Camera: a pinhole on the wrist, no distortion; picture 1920 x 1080 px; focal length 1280.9 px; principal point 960.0 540.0 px. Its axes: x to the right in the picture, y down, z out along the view. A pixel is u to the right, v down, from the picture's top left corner.
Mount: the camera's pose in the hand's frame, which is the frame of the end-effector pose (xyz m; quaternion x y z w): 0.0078 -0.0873 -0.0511 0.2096 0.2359 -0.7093 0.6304
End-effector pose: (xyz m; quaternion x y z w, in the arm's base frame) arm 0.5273 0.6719 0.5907 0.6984 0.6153 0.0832 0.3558
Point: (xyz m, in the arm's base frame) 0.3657 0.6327 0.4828
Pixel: 1632.2 74.4
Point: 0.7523 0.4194 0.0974
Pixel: 110.3 367.2
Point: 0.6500 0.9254 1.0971
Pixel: behind the camera
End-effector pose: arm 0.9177 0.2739 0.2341 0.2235 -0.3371 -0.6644 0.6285
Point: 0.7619 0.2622 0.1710
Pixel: 768.1 640.8
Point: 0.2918 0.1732 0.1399
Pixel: 1089.1 882.8
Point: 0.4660 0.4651 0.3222
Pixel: 577.2 120.8
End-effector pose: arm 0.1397 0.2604 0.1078 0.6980 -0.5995 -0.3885 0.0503
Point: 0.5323 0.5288 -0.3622
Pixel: 1676.5 564.9
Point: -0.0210 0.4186 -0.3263
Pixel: 203.3 641.8
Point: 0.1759 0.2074 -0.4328
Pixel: outside the picture
